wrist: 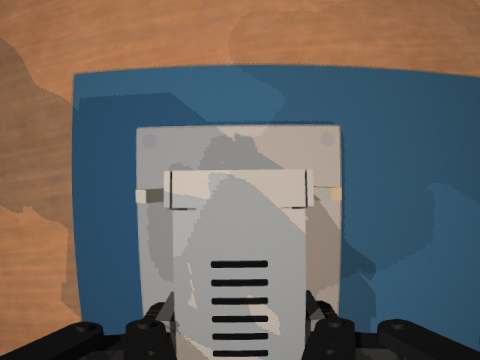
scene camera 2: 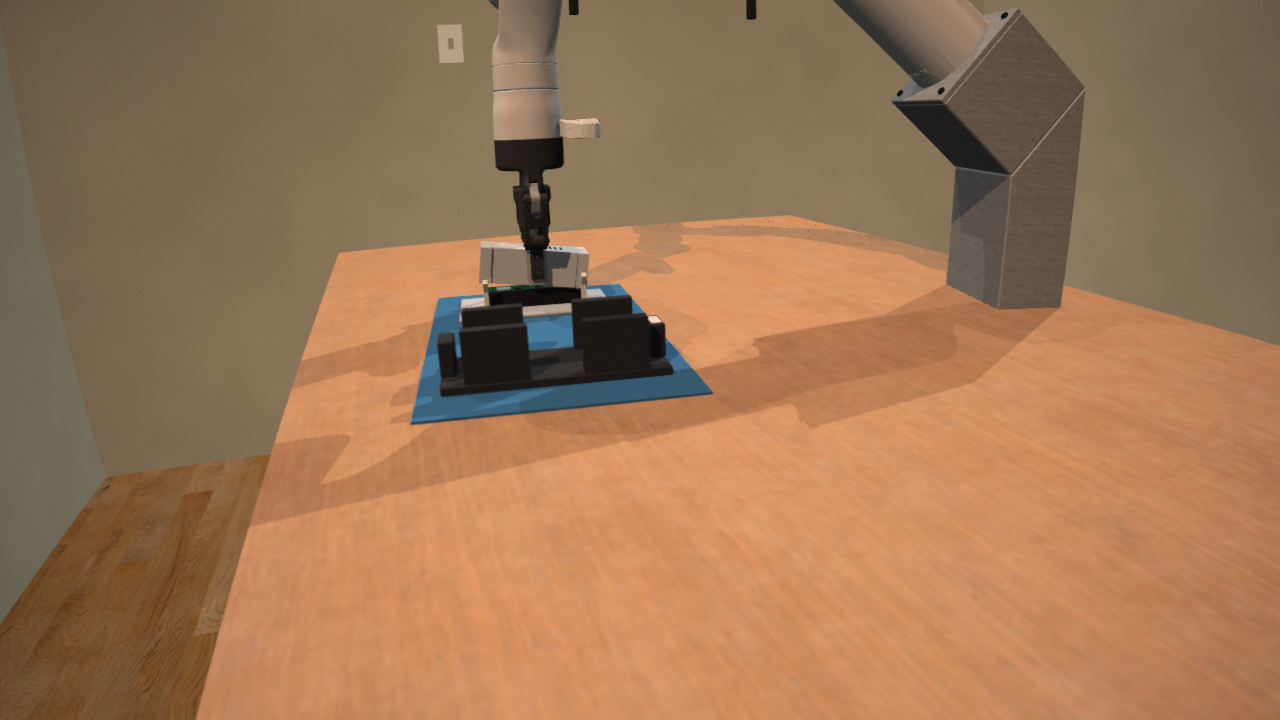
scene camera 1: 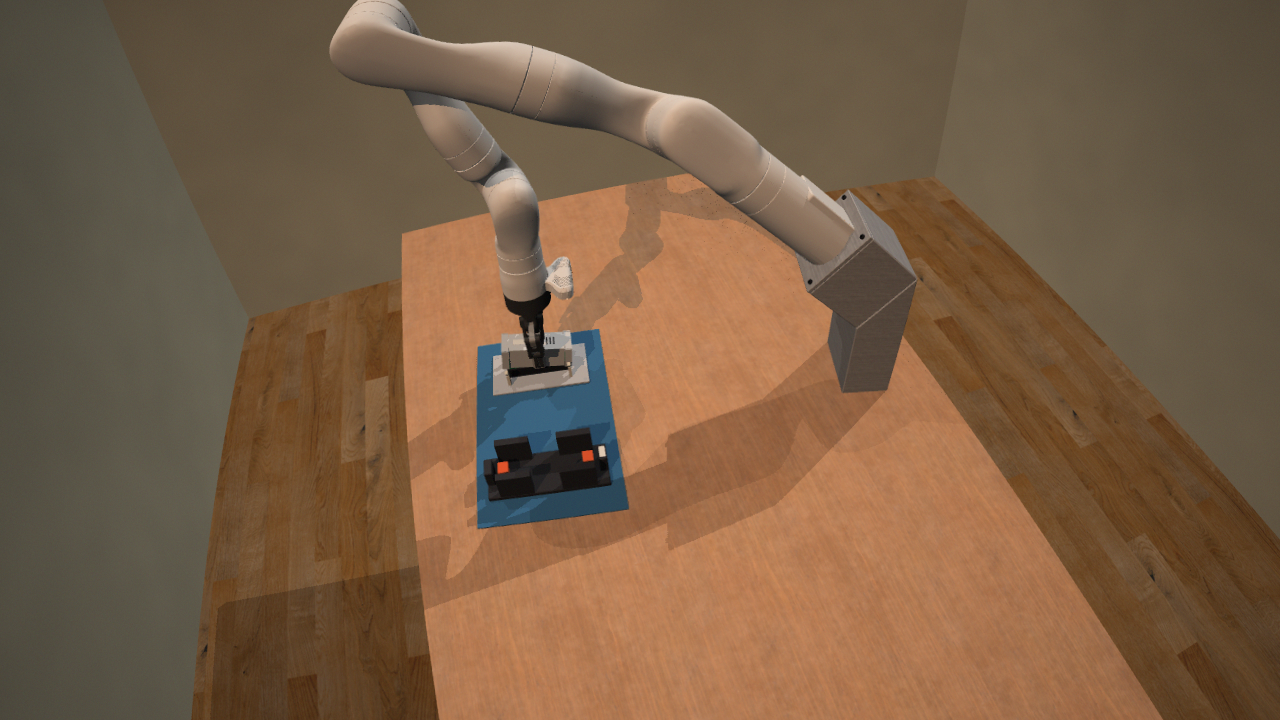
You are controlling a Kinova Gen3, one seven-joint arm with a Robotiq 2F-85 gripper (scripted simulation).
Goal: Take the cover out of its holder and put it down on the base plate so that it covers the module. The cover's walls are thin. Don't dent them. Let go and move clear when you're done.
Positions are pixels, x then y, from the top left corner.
Labels:
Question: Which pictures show the cover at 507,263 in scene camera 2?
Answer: The wrist view, scene camera 2 and scene camera 1: all of them.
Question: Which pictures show the gripper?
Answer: The wrist view, scene camera 2 and scene camera 1: all of them.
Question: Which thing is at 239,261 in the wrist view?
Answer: A cover.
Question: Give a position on a cover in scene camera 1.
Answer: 554,342

